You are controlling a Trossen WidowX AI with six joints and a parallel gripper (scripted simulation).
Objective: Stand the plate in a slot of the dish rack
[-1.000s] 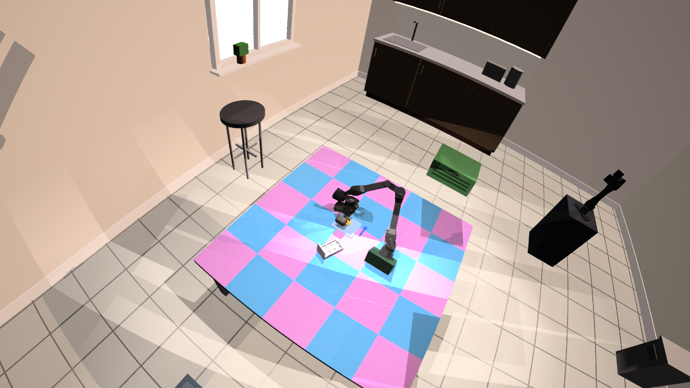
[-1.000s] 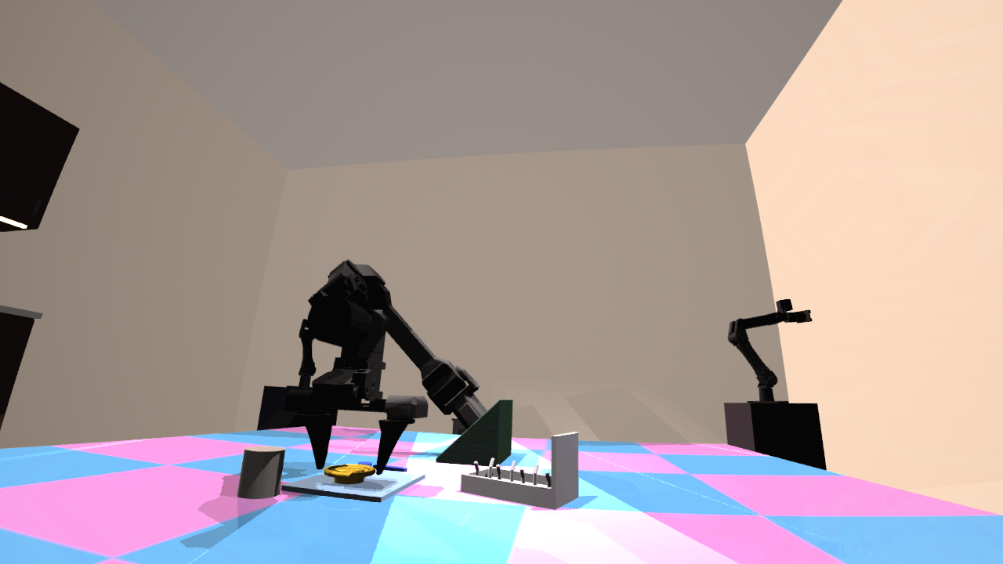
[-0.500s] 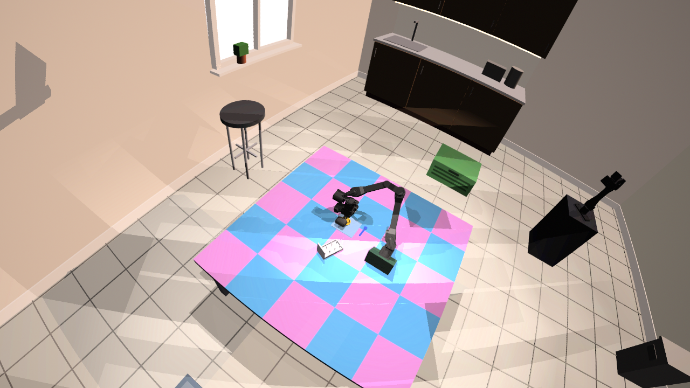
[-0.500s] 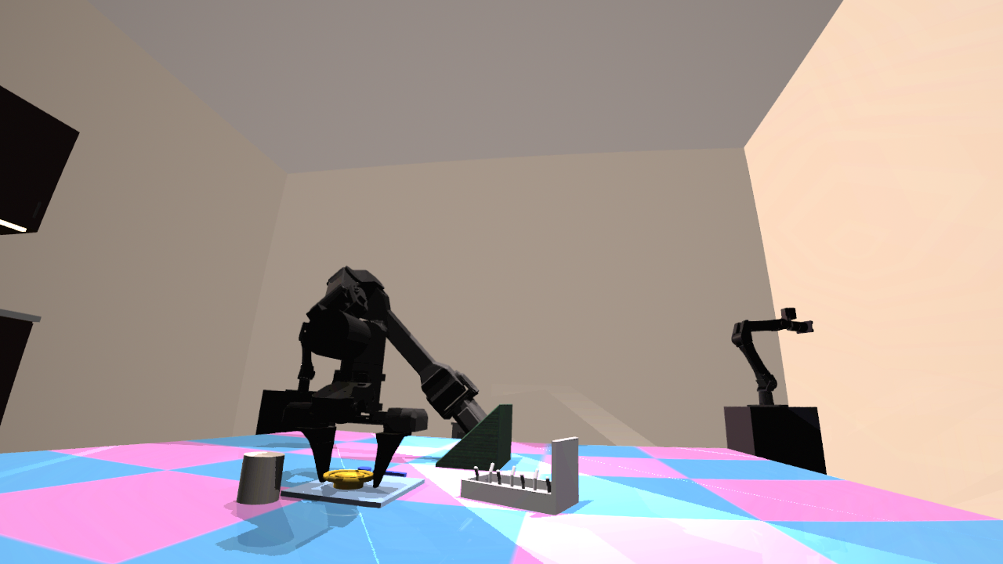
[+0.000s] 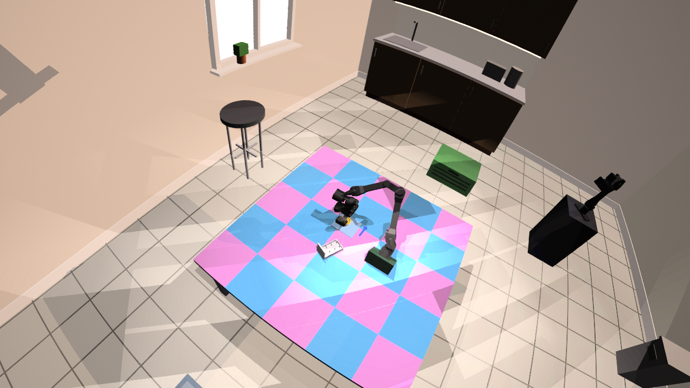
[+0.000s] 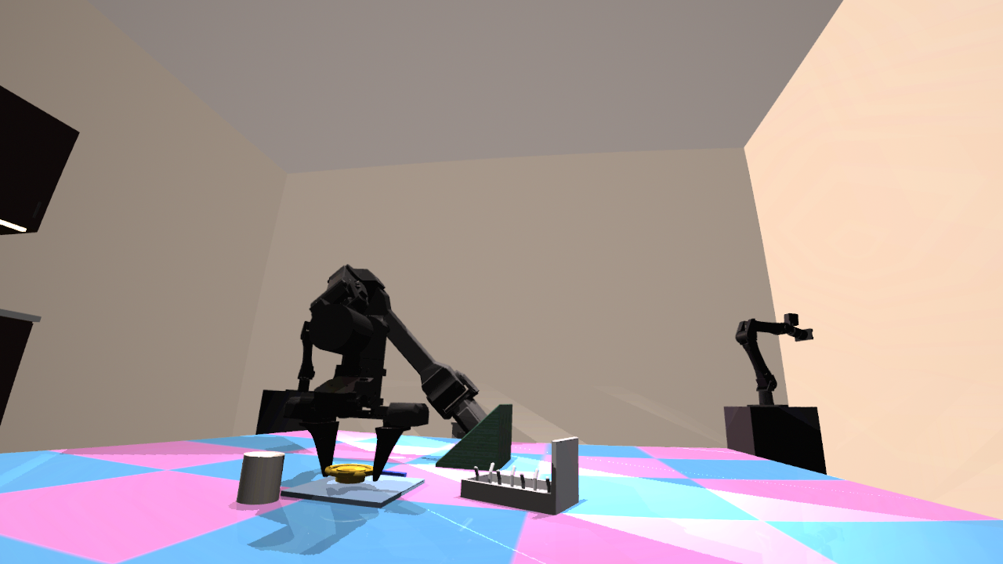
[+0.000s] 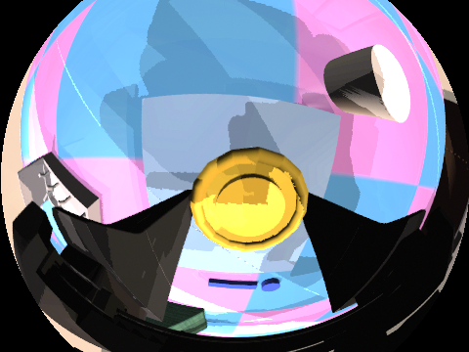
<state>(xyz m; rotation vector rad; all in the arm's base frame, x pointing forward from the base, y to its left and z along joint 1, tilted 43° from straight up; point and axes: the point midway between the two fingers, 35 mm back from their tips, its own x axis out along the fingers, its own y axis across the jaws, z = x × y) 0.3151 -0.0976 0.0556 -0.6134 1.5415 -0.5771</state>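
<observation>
Right now the flat glassy board is 2 cm behind my gripper tip, 1 cm to the left of it and 1 cm below it. Also, from my gripper tip: yellow plate 1 cm above; then dish rack 3 cm behind, 22 cm to the left, 1 cm above; then blue spoon 12 cm behind, 2 cm to the right, 1 cm below.
</observation>
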